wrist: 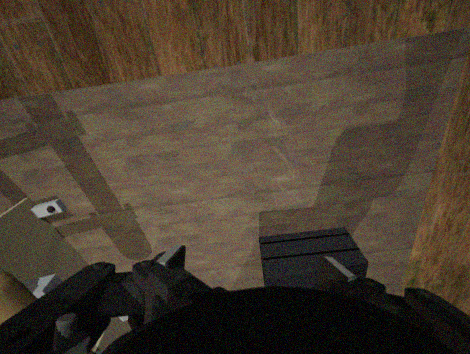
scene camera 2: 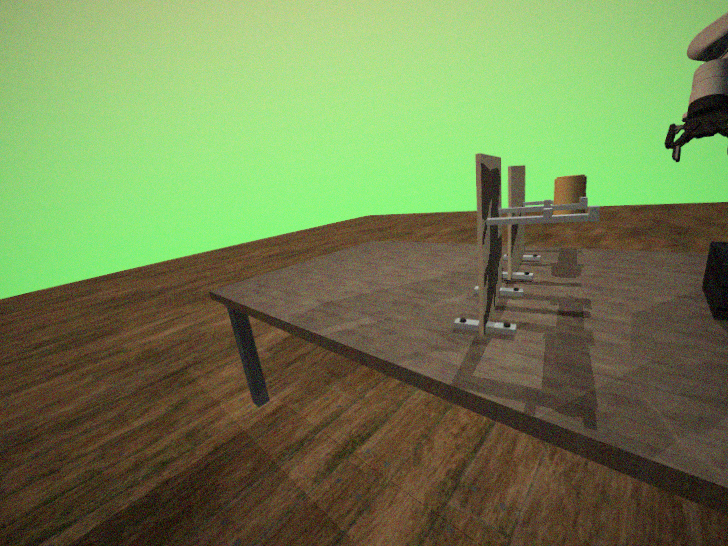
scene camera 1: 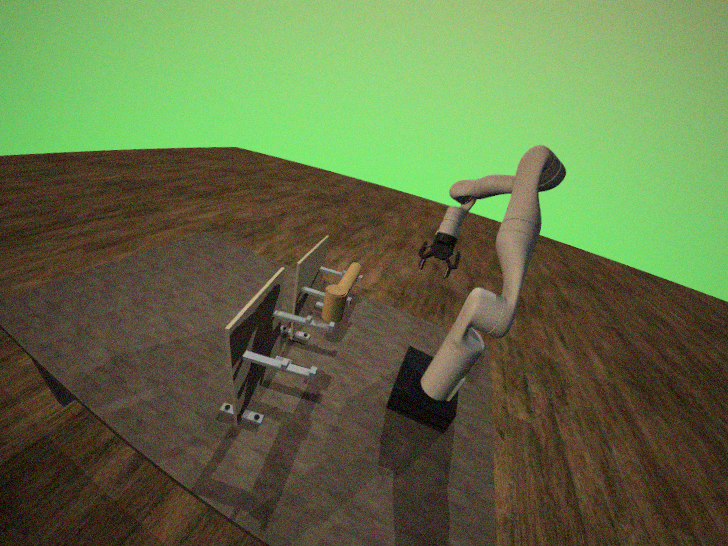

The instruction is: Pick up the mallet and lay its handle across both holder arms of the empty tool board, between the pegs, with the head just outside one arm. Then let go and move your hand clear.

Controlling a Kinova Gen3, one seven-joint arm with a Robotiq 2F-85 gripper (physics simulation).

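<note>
The tan mallet (scene camera 1: 333, 302) (scene camera 2: 569, 193) rests raised on the arms of the far tool board (scene camera 1: 308, 264) (scene camera 2: 516, 182), its head on the side toward the near board. The near tool board (scene camera 1: 258, 317) (scene camera 2: 489, 188) stands upright and empty; its two light grey holder arms (scene camera 1: 279, 362) (scene camera 2: 529, 218) stick out toward the robot base, with pegs on top. My gripper (scene camera 1: 433, 269) (scene camera 2: 702, 151) (wrist: 250, 266) is open and empty, fingers pointing down, high above and well apart from the mallet, on the robot side. A tan rounded piece shows at the left edge of the wrist view, partly hidden by a finger.
The black robot base (scene camera 1: 411, 364) (scene camera 2: 717, 282) (wrist: 310, 250) stands on the grey-brown table (scene camera 1: 147, 282) (scene camera 2: 352, 305) (wrist: 200, 150), across from the boards. The boards stand on small grey feet (scene camera 1: 252, 416) (scene camera 2: 500, 326) (wrist: 48, 208). The table's edge passes in front of the near board.
</note>
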